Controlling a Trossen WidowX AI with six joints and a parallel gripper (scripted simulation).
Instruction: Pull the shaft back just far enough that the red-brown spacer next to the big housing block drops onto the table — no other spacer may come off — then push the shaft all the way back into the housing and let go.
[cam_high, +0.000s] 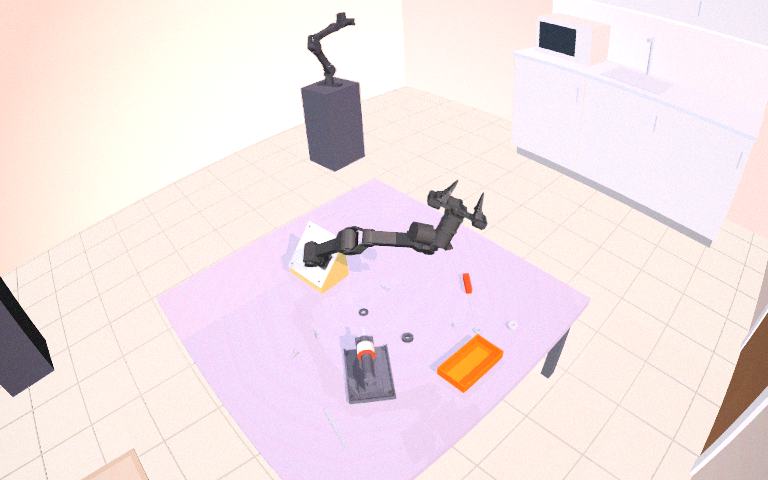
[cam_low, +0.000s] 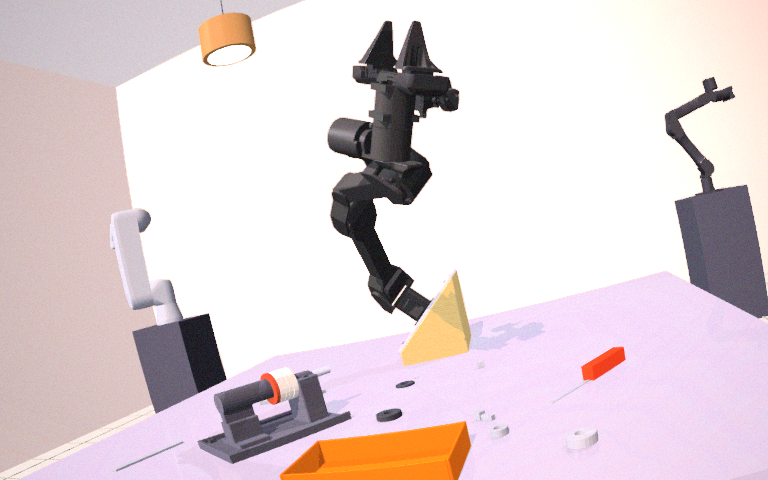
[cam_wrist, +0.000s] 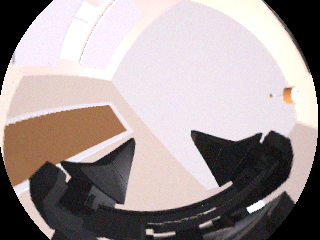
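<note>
Right now the pale shaft is 130 mm behind my gripper tip, 340 mm to the right of it and 490 mm below it. The rest, counted from my gripper tip: orange tray (150 mm ahead, 130 mm to the right, 560 mm below); then dark fixture (80 mm behind, 380 mm to the right, 520 mm below); then red-brown spacer (100 mm behind, 370 mm to the right, 490 mm below).
</note>
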